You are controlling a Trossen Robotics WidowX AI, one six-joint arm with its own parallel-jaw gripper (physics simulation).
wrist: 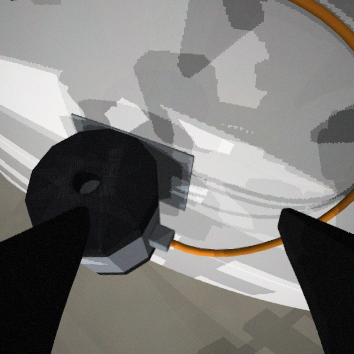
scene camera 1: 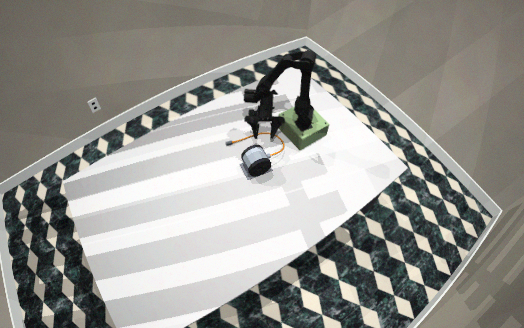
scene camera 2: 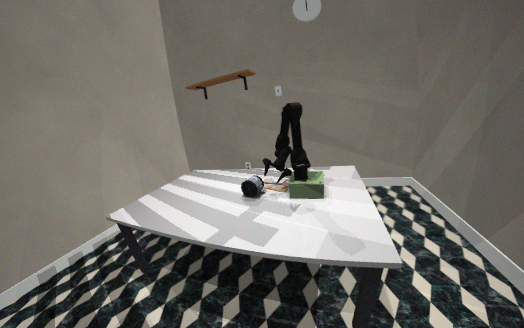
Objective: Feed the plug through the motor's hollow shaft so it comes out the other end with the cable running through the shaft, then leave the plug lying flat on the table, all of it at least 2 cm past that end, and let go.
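Places are measured from the arm's base along level axes (x up, y ahead, z left), in centimetres.
Pixels of known places: gripper, fingertip midpoint: [wrist: 187,219] [scene camera 1: 263,138] [scene camera 2: 270,179]; arm's base at its link origin: [scene camera 1: 303,124] [scene camera 2: 301,178].
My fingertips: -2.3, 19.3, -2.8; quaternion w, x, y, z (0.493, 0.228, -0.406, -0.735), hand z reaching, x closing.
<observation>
For each thing: its top centre in the pictures, then the offset to it from my fingertips, as dx, dy, dz. "spot": a spot on its surface instead. Level surfaces: height alone.
- motor at its top centre: [wrist: 74,259] [scene camera 1: 256,153] [scene camera 2: 251,178] +3.7, +8.0, +8.2
- orange cable at a spot on its surface: [wrist: 215,253] spot: -1.6, -1.9, +8.3
- small dark plug at its top centre: [scene camera 1: 228,142] -5.1, +13.2, -9.2
- white table at its surface level: dx -6.5
The motor [scene camera 1: 256,160] [scene camera 2: 252,186] [wrist: 95,195], a silver cylinder with black end caps, lies on its side on the table. In the wrist view one black end faces the camera, with the shaft's hole in it. The orange cable [scene camera 1: 283,145] [scene camera 2: 275,189] [wrist: 215,253] leaves a small grey block on the motor's side and curves around on the table. The small dark plug [scene camera 1: 229,143] lies on the table at the cable's free end, outside the shaft. My gripper [scene camera 1: 265,138] [scene camera 2: 272,178] [wrist: 187,219] is open and empty, near the cable's curve and beside the motor.
The arm's green base block [scene camera 1: 303,131] [scene camera 2: 306,186] stands on the white table [scene camera 1: 200,210] [scene camera 2: 210,220], right of the motor in both scene views. A flat, see-through plate [wrist: 172,170] shows by the motor in the wrist view. A wall shelf [scene camera 2: 221,80] hangs behind.
</observation>
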